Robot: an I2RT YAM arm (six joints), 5 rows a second.
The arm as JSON. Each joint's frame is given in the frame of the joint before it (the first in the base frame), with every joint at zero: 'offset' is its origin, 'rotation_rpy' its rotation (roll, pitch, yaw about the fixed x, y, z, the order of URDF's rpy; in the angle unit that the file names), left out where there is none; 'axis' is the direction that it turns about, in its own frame. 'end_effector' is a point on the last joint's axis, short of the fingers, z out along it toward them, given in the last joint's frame.
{
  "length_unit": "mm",
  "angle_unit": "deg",
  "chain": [
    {
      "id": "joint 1",
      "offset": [
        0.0,
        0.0,
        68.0
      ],
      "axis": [
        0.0,
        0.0,
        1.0
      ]
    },
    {
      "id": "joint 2",
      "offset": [
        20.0,
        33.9,
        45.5
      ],
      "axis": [
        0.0,
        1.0,
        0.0
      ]
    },
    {
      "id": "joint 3",
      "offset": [
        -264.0,
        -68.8,
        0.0
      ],
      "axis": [
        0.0,
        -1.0,
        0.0
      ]
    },
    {
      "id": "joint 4",
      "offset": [
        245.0,
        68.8,
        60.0
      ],
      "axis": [
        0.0,
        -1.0,
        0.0
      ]
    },
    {
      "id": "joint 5",
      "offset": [
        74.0,
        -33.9,
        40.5
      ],
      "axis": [
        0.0,
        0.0,
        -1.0
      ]
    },
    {
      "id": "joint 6",
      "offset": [
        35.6,
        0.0,
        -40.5
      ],
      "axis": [
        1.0,
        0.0,
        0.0
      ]
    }
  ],
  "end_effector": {
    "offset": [
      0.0,
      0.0,
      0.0
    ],
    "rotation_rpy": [
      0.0,
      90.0,
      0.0
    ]
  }
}
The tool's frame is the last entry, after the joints.
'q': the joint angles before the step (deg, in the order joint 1, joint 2, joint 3, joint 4, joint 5, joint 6). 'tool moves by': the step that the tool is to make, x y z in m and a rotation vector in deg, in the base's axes. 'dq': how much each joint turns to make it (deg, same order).
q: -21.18 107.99 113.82 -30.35 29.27 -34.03
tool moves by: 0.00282 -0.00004 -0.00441 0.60 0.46 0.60
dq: 0.08 0.49 -0.09 -0.14 -0.63 0.16
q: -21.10 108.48 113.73 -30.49 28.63 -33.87
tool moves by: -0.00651 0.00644 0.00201 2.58 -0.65 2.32
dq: 0.27 -1.77 -1.36 -1.49 -3.00 1.67
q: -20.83 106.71 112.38 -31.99 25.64 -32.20
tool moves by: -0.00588 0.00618 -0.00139 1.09 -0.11 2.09
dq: 0.35 -2.03 -2.77 0.38 -2.03 0.19
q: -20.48 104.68 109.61 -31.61 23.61 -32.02
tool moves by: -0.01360 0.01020 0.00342 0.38 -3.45 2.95
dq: 0.44 -4.73 -6.16 4.39 -2.93 0.36
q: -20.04 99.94 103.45 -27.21 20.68 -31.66
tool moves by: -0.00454 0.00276 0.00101 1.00 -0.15 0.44
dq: 0.09 -1.02 -0.75 -0.75 -0.72 0.81
